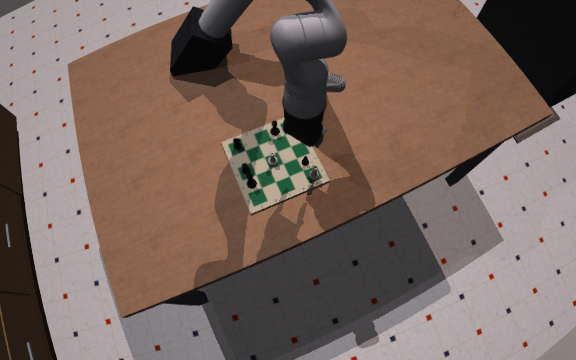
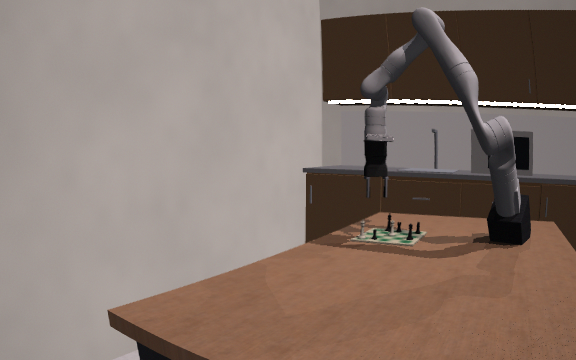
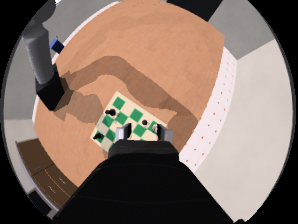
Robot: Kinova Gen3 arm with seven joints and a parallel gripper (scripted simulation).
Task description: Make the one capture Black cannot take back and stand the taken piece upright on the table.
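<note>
Now: hand 160 mm above the cream chessboard, 80 mm to the left of it and 30 mm past it.
</note>
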